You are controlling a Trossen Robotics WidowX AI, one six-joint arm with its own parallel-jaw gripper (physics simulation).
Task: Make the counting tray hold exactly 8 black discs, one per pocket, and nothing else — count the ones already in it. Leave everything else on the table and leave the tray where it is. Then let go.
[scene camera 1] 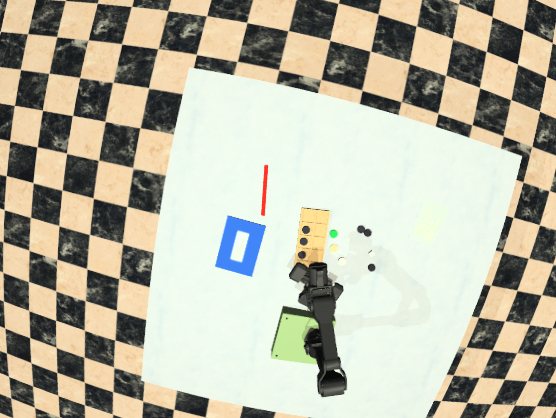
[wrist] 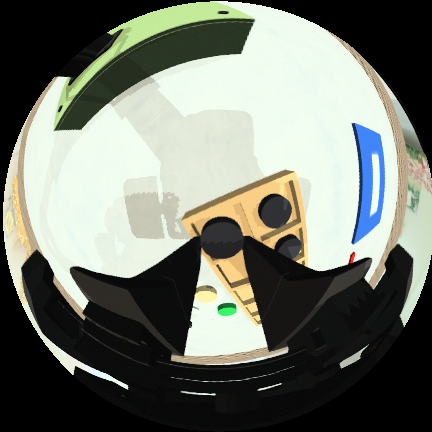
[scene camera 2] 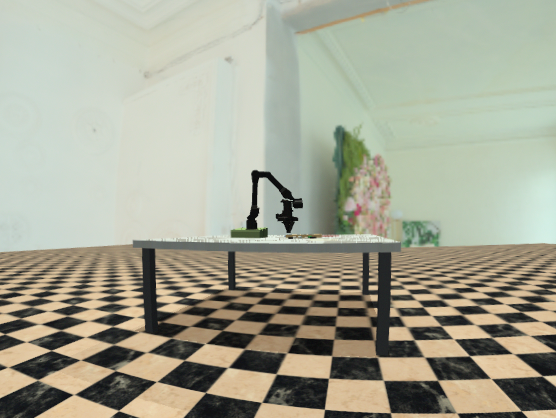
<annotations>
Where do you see a tan counting tray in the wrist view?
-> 241,204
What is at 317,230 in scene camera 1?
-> A tan counting tray.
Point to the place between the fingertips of the gripper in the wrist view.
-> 221,241
</annotations>
